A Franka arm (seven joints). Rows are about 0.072 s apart.
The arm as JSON. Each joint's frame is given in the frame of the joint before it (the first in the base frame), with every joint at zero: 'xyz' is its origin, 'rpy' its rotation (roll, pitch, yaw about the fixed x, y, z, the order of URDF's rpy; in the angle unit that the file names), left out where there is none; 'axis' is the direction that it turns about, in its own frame. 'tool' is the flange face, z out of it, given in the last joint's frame.
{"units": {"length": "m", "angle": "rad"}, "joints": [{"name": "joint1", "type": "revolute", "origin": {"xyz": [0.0, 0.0, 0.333]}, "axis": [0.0, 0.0, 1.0]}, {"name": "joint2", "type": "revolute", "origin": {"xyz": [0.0, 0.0, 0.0]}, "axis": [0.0, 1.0, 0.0]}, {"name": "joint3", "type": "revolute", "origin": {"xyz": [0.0, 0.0, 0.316]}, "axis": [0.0, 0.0, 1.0]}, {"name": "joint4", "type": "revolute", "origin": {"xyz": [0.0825, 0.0, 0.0]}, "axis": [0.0, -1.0, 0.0]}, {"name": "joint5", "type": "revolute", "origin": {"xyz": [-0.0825, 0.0, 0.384]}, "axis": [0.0, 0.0, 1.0]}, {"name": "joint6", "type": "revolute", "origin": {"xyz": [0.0, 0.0, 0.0]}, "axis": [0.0, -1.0, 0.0]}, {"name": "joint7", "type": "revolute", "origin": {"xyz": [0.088, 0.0, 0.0]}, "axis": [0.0, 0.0, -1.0]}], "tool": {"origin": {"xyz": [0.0, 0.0, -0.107], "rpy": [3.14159, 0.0, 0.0]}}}
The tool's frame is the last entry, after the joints.
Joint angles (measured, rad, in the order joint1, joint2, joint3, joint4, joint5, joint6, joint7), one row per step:
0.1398 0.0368 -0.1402 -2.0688 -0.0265 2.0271 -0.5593
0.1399 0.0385 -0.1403 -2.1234 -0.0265 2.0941 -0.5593
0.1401 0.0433 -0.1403 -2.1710 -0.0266 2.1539 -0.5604
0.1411 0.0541 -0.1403 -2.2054 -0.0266 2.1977 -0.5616
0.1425 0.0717 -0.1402 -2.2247 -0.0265 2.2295 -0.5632
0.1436 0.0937 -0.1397 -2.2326 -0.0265 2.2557 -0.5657
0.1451 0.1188 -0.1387 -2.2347 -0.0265 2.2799 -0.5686
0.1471 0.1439 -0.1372 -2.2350 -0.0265 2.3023 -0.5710
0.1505 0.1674 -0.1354 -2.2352 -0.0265 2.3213 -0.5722
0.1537 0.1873 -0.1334 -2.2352 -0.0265 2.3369 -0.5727
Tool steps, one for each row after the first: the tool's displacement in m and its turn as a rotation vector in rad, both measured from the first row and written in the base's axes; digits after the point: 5 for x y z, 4 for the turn. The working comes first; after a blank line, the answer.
Tool pose at each row, in the base's axes (x y z in m, rotation vector in rad; the steps are taken from these numbers as rounded here):
0.54582 -0.00130 0.40767 3.0061 0.8830 -0.1301
0.53996 -0.00116 0.38761 3.0038 0.8847 -0.1136
0.53417 -0.00091 0.36886 3.0011 0.8882 -0.1023
0.52960 -0.00026 0.35179 2.9993 0.8928 -0.1046
0.52760 0.00063 0.33692 2.9969 0.8983 -0.1128
0.52804 0.00154 0.32421 2.9932 0.9050 -0.1192
0.52973 0.00293 0.31213 2.9883 0.9135 -0.1246
0.53149 0.00482 0.30059 2.9831 0.9228 -0.1299
0.53266 0.00758 0.28961 2.9782 0.9329 -0.1377
0.53344 0.01033 0.28030 2.9741 0.9419 -0.1448

-0.00586 0.00014 -0.02006 0.0007 -0.0107 0.0016
-0.01165 0.00039 -0.03881 0.0010 -0.0181 0.0043
-0.01622 0.00104 -0.05588 0.0003 -0.0167 0.0075
-0.01822 0.00193 -0.07075 -0.0014 -0.0118 0.0113
-0.01778 0.00284 -0.08346 -0.0037 -0.0081 0.0161
-0.01609 0.00423 -0.09554 -0.0064 -0.0052 0.0223
-0.01433 0.00612 -0.10708 -0.0090 -0.0024 0.0290
-0.01316 0.00888 -0.11806 -0.0115 0.0022 0.0361
-0.01238 0.01163 -0.12737 -0.0134 0.0064 0.0424

